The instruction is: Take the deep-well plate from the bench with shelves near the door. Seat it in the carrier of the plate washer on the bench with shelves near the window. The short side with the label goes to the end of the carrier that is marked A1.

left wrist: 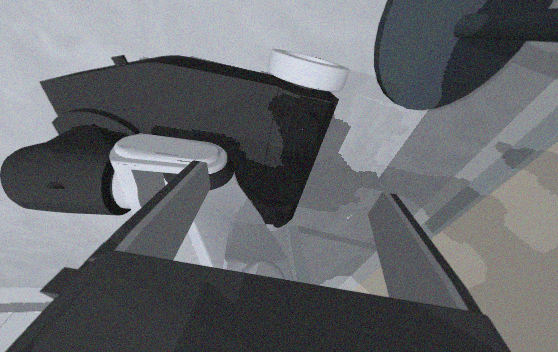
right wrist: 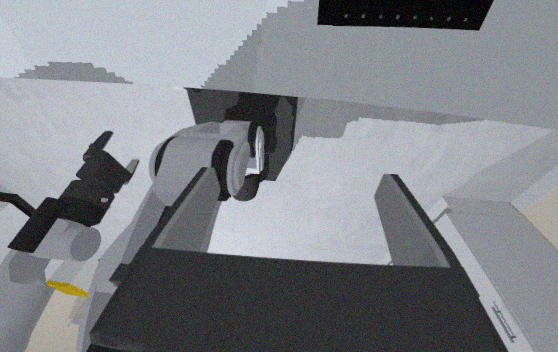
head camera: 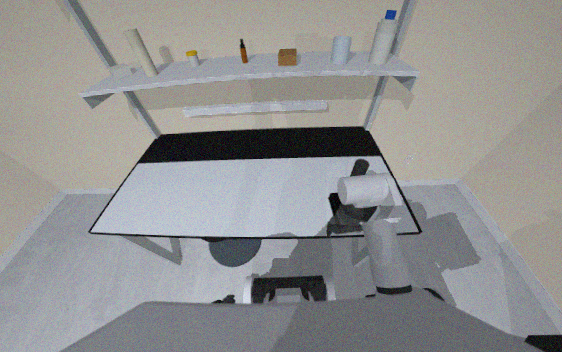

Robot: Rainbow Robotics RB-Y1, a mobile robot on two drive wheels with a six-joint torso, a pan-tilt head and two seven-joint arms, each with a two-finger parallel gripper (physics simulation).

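Places are measured from the robot's base along level axes (x ahead, y left, z up), in metres.
Where they show: left gripper, between the fingertips: (left wrist: 291, 189) (right wrist: 123, 147); right gripper, between the fingertips: (right wrist: 295, 181) (head camera: 342, 232).
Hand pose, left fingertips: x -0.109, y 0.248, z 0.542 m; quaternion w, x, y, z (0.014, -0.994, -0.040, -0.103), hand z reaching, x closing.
Observation:
Things, the pixels of their top centre, and the offset from my left fingertips. "spot": a spot on its surface instead. Level surfaces: height alone.
- dark deep-well plate, centre of its top: (head camera: 343, 204) dx +0.355, dy -0.501, dz +0.264 m
- white bench, height of its surface: dz +0.222 m
- shelf, height of its surface: dz +0.679 m
- tall white bottle, a spot on its surface: (head camera: 382, 42) spot: dx +0.764, dy -0.661, dz +0.759 m
- pale blue cylinder, a spot on its surface: (head camera: 341, 50) spot: dx +0.767, dy -0.504, dz +0.731 m
- brown box, a spot on its surface: (head camera: 287, 57) spot: dx +0.776, dy -0.291, dz +0.710 m
- round dark stool base, centre of its top: (left wrist: 463, 26) (head camera: 235, 237) dx +0.521, dy +0.192, dz -0.510 m
The dark deep-well plate (head camera: 335, 206) (right wrist: 405, 11) lies on the right part of the white bench (head camera: 225, 195). In the head view my right arm and gripper cover much of it. In the right wrist view its side with a row of small pale marks shows at the top edge, beyond my fingers; I cannot make out the label. My right gripper (right wrist: 295, 181) is open and empty, apart from the plate. My left gripper (left wrist: 291, 189) (right wrist: 123, 146) is open and empty, away from the bench top. The plate washer and its carrier do not show.
A shelf (head camera: 225, 73) above the bench carries a tall white bottle (head camera: 382, 42), a pale blue cylinder (head camera: 341, 50), a brown box (head camera: 287, 57) and other small items. A round dark stool base (head camera: 235, 253) (left wrist: 410, 60) is below the bench's front edge.

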